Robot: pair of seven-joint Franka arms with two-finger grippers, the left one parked.
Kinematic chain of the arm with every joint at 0, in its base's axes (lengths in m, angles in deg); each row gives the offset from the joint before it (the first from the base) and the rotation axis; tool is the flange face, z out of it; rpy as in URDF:
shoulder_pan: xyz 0 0 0.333 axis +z
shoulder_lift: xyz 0 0 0 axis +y
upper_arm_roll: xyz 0 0 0.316 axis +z
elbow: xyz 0.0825 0 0 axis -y
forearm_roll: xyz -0.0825 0 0.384 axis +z
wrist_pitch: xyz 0 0 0 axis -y
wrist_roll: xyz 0.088 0 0 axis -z
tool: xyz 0 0 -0.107 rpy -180 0 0
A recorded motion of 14 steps. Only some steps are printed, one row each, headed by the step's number.
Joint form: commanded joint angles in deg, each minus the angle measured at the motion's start. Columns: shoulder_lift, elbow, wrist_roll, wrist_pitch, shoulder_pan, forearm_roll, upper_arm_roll.
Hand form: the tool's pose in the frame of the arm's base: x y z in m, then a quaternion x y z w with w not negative. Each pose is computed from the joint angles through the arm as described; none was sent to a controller.
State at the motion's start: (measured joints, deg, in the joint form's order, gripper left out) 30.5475 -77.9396 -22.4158 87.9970 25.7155 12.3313 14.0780
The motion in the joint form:
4: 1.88 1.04 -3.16 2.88 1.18 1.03 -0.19
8: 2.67 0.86 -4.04 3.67 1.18 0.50 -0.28
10: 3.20 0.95 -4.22 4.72 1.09 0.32 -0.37
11: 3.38 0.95 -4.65 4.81 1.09 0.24 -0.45
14: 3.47 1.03 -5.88 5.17 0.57 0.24 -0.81
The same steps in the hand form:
4: 0.5191 0.4375 0.3913 -0.82829 -0.50867 0.17291 0.15902
8: 0.5219 0.4370 0.3810 -0.82587 -0.51341 0.17271 0.15660
10: 0.5261 0.4366 0.3762 -0.82771 -0.51238 0.16696 0.15650
11: 0.5269 0.4361 0.3740 -0.82624 -0.51477 0.16702 0.15637
14: 0.5341 0.4291 0.3733 -0.82546 -0.51731 0.16139 0.15799

